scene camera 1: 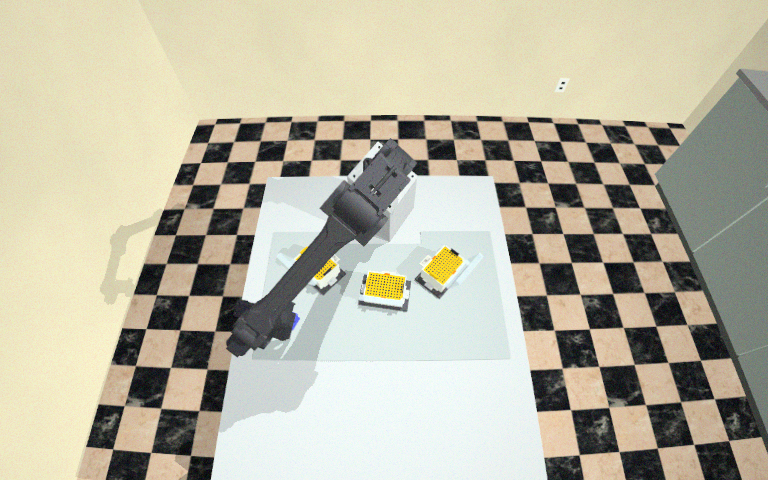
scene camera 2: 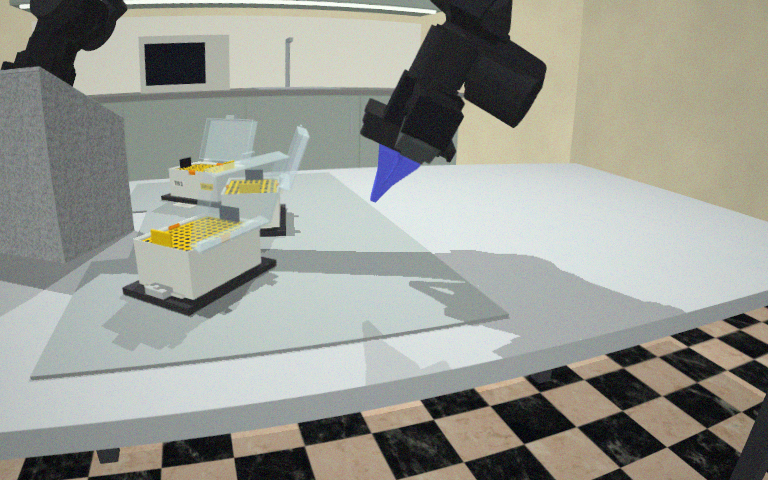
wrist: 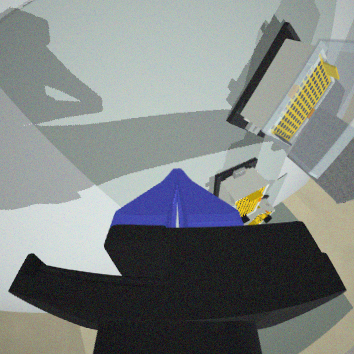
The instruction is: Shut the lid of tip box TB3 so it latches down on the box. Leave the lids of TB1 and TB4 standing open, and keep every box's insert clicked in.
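Frame: origin at the arm's base, x up, y left, z back, level; millimetres.
Seen in the pictures: gripper, fingertip midpoint: (scene camera 1: 297,318) (scene camera 2: 372,199) (wrist: 176,174); arm's base at its link origin: (scene camera 2: 38,93).
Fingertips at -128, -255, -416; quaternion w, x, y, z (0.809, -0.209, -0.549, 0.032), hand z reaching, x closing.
Offsets run from my fingertips to a thing's middle, as dx, dy, dz. "*": to the spot under its first point. Level surfaces: height alone.
My gripper (scene camera 1: 296,322) (scene camera 2: 373,199) (wrist: 176,174) is shut and empty, its blue fingers pointing down above the table, left of and apart from the boxes. The left box @(-57, +46, +205) (scene camera 1: 327,277) (scene camera 2: 164,268) (wrist: 272,85), partly under the arm in scene camera 1, has its clear lid @(* +55, -41, +164) (scene camera 1: 284,259) (wrist: 332,156) open. The middle box (scene camera 1: 385,287) (scene camera 2: 250,199) has its clear lid (scene camera 2: 296,155) standing open. The right box @(-57, +437, +179) (scene camera 1: 444,267) (scene camera 2: 195,183) has its clear lid @(+15, +494, +124) (scene camera 1: 470,269) (scene camera 2: 229,138) standing open. Yellow inserts sit in all three. Labels are too small to read surely.
The boxes stand on dark bases on a pale mat @(dx -90) (scene camera 1: 441,339) (scene camera 2: 317,316) on the white table @(dx -93) (scene camera 1: 385,418) (scene camera 2: 566,203). The arm's grey pedestal (scene camera 1: 399,212) (scene camera 2: 84,169) stands behind them. The arm reaches diagonally over the left box.
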